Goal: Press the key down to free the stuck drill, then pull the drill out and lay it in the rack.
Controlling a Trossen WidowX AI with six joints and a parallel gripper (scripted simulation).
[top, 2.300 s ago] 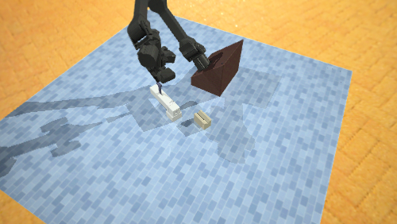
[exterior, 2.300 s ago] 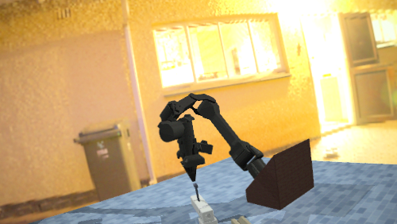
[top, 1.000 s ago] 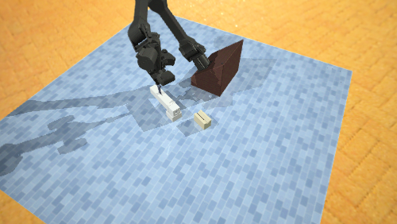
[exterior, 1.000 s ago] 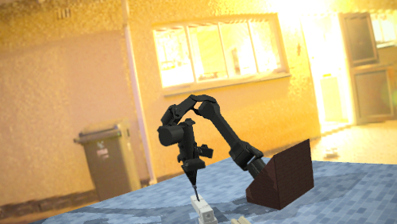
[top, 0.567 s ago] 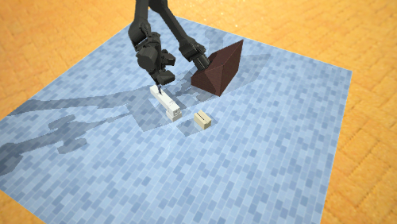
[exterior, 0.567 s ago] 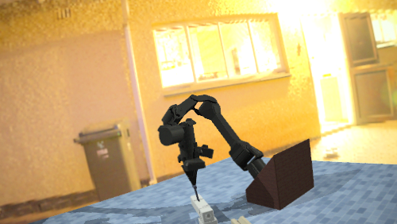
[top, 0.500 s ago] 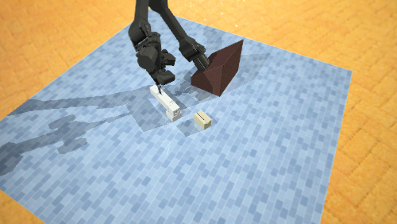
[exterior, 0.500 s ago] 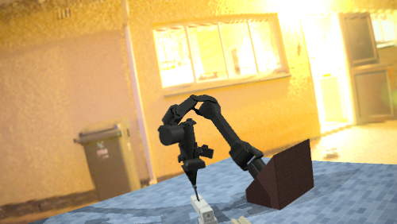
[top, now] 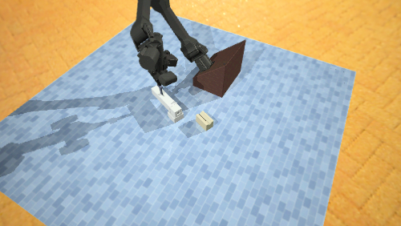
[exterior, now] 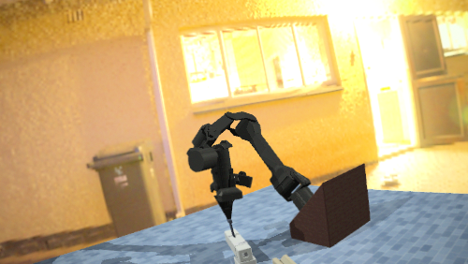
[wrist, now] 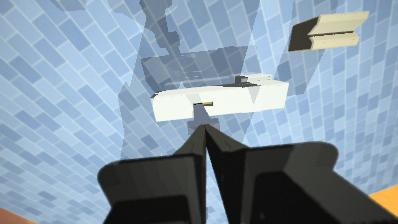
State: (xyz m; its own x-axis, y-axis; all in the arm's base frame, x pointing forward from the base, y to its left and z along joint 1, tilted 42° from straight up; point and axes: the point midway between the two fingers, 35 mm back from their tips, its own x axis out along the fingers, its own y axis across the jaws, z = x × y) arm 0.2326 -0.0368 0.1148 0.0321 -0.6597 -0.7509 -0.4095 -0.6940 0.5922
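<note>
Now: gripper tip 30 mm above the key. Round my gripper tip: drill: 70 mm below, 50 mm to the left, 20 mm ahead; rack: 220 mm to the left, 100 mm below, 10 mm ahead.
</note>
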